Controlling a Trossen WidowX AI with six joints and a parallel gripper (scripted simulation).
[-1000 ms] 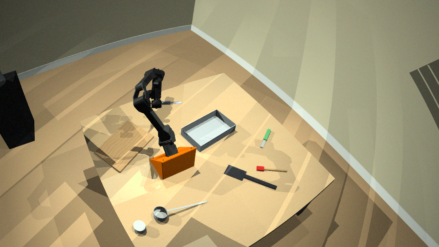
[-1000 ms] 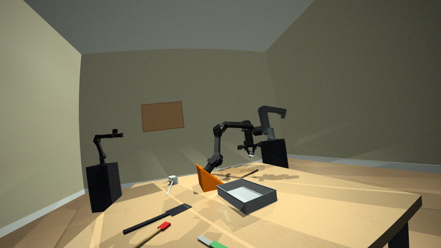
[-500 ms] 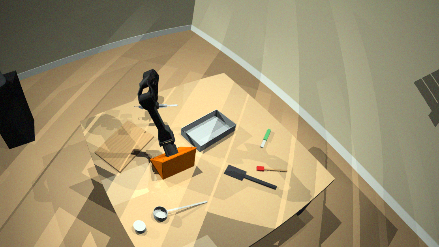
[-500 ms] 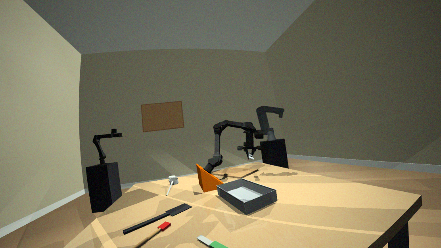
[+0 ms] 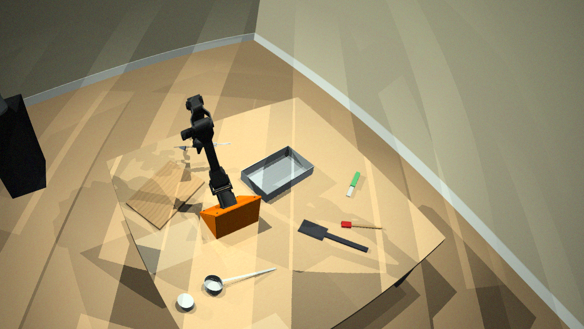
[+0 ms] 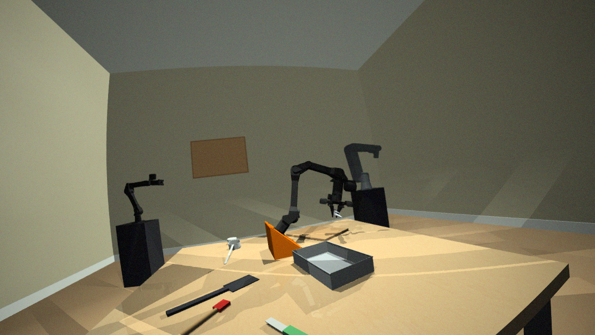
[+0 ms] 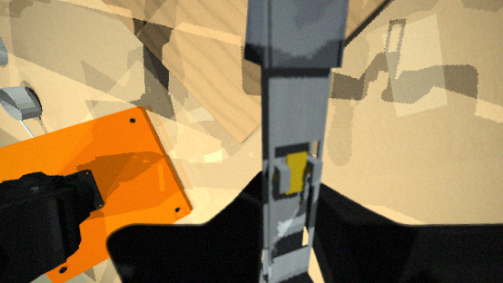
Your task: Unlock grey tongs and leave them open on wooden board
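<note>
Now: gripper tip 21 cm past the wooden board, 12 cm above it and 6 cm to the left of it. From my gripper tip the other things lie so: black spatula 58 cm to the right, 36 cm ahead, 12 cm below; yellow lock piece 4 cm above, 2 cm to the left, 2 cm behind; grey roasting tin 34 cm ahead, 18 cm to the right, 10 cm below.
</note>
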